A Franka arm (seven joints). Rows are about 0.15 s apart.
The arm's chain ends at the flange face. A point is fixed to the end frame.
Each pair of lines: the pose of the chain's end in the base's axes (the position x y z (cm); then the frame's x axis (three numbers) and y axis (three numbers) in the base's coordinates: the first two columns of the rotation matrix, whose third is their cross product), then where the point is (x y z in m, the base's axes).
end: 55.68, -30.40, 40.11, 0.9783, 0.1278, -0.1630, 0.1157, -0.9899, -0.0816
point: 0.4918 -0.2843 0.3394
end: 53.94, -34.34, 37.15, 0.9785, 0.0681, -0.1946, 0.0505, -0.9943, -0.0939
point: 0.4738 -0.3190 0.3122
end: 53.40, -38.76, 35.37, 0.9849, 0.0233, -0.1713, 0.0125, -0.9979, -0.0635
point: 0.4709 -0.3624 0.2921
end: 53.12, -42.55, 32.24, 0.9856, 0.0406, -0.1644, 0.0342, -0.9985, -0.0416
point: 0.4681 -0.4030 0.2598
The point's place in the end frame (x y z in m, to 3 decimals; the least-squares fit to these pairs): -0.051 -0.022 0.073
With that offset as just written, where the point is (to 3 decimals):
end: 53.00, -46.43, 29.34, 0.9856, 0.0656, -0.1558, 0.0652, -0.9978, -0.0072
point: 0.467 -0.446 0.229
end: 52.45, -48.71, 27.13, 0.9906, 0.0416, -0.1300, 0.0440, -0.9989, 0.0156
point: 0.464 -0.469 0.205
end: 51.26, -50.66, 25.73, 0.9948, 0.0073, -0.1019, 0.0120, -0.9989, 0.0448
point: 0.454 -0.488 0.189
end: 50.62, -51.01, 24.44, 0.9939, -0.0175, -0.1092, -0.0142, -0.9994, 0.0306
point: 0.448 -0.489 0.177
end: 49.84, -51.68, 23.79, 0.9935, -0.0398, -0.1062, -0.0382, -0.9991, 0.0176
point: 0.441 -0.494 0.170
